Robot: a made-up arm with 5 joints.
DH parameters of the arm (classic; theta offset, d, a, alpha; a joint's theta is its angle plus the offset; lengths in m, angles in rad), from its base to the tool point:
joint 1: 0 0.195 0 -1.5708
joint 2: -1.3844 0 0.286 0
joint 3: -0.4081 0 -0.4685 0
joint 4: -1.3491 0 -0.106 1.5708
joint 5: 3.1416 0.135 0 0
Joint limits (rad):
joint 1: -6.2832..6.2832
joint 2: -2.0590..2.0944
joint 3: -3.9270..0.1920
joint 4: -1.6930..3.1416
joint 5: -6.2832..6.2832
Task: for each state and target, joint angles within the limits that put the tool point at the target. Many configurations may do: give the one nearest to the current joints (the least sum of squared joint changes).
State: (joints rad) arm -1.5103 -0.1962 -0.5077 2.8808 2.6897
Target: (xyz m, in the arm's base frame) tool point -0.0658 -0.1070 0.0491
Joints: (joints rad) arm -2.1221 0.1159 -0.3640 2.4776 2.6897
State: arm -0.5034 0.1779 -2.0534 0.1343 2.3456
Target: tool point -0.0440 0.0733 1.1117
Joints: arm -1.0301 -0.3579 -2.5507 0.1854 2.3456
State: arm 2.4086 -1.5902 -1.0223 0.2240 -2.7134
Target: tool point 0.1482 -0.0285 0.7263
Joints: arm 2.9516 -2.0590 -0.5497 0.0083 -2.7134
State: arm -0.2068 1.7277 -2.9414 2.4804 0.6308
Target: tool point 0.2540 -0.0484 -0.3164
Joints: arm -0.1883 1.9684 -2.1189 2.8898 0.6308
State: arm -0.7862 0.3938 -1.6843 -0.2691 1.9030
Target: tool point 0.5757 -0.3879 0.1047
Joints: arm -0.5929 0.4781 -1.0879 -0.2968 1.9030
